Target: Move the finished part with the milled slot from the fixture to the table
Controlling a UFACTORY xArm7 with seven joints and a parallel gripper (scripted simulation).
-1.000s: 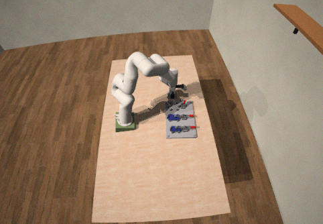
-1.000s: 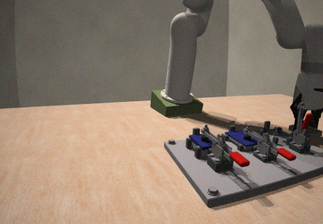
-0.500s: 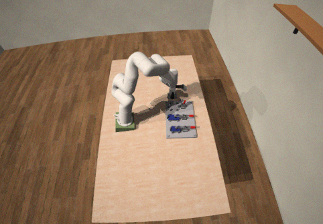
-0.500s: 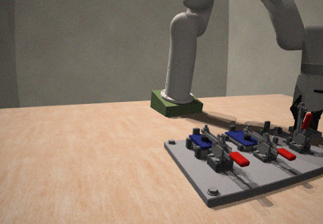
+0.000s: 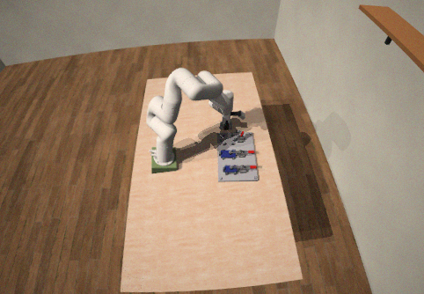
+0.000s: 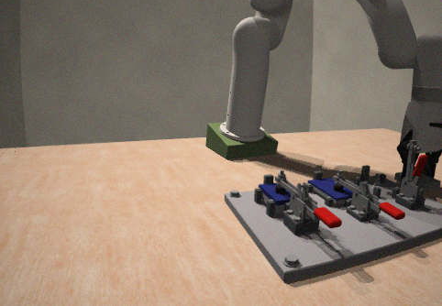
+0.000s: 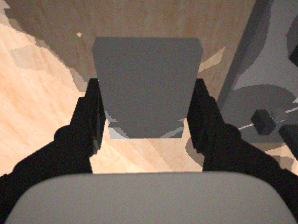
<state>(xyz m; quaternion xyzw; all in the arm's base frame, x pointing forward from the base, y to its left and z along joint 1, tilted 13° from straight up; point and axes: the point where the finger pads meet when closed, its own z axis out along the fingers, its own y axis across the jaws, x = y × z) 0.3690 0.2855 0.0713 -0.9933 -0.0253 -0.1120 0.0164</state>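
Now: hand 10 mm past the grey finished part and 10 mm above it. From my hand the other things lie so: blue blank (20 mm ahead, 230 mm to the right); then grey fixture plate (70 mm ahead, 230 mm to the right, 20 mm below).
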